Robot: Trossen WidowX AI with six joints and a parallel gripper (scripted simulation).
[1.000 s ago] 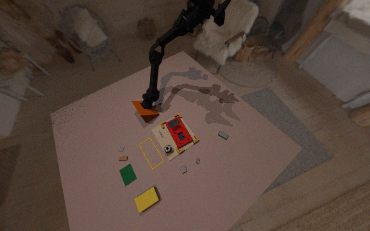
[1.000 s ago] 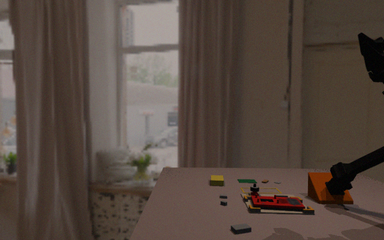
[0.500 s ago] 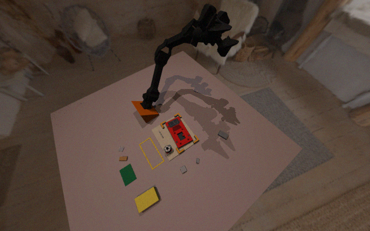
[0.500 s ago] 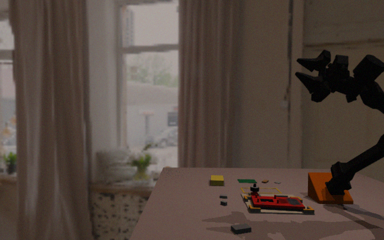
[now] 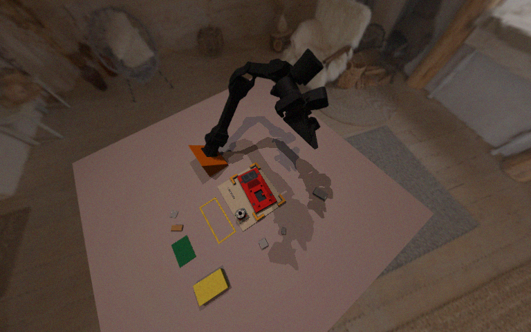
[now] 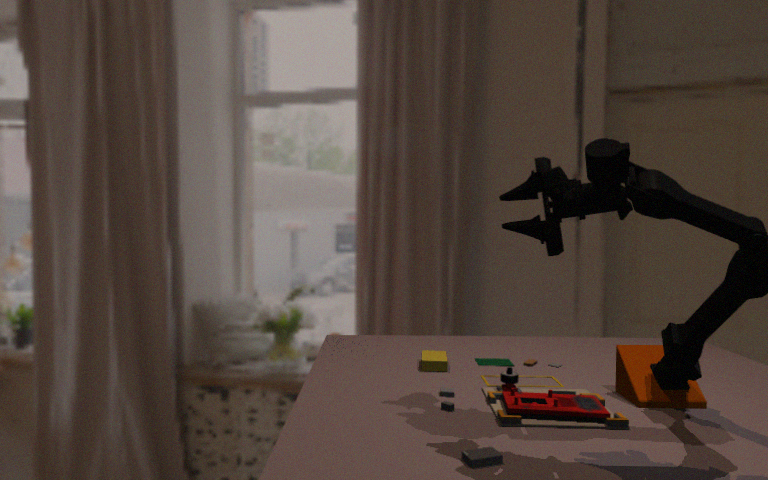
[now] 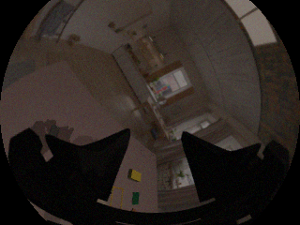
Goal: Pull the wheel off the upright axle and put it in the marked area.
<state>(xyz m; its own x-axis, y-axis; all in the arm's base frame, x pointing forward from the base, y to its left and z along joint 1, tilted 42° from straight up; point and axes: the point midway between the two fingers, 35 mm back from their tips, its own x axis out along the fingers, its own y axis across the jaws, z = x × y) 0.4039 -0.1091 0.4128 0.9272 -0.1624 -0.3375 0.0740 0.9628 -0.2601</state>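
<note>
The dark round wheel is 9 cm behind my gripper tip, 23 cm to the right of it and 39 cm below it. Also, from my gripper tip: green tile 12 cm behind, 50 cm to the right, 42 cm below; then yellow block 6 cm ahead, 46 cm to the right, 41 cm below; then upright axle 9 cm behind, 23 cm to the right, 39 cm below.
</note>
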